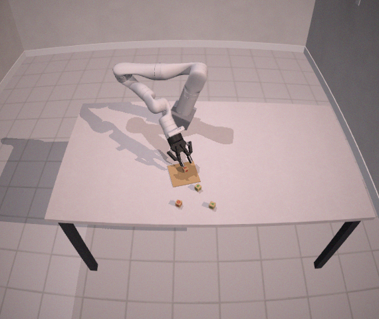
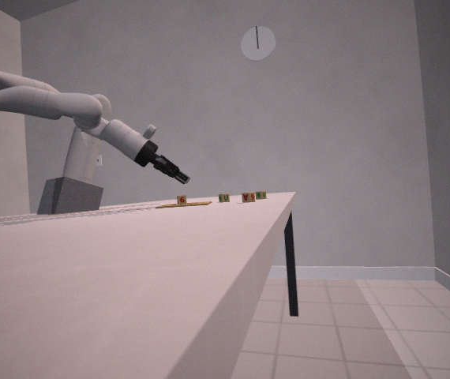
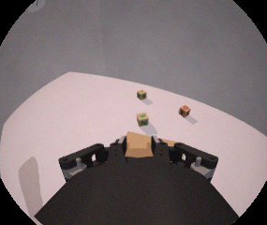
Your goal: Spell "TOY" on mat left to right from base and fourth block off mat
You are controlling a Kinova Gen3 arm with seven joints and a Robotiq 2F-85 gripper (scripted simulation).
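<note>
Right now the mat is 8 cm below my hand, 1 cm to the right of it and 1 cm ahead of it.
</note>
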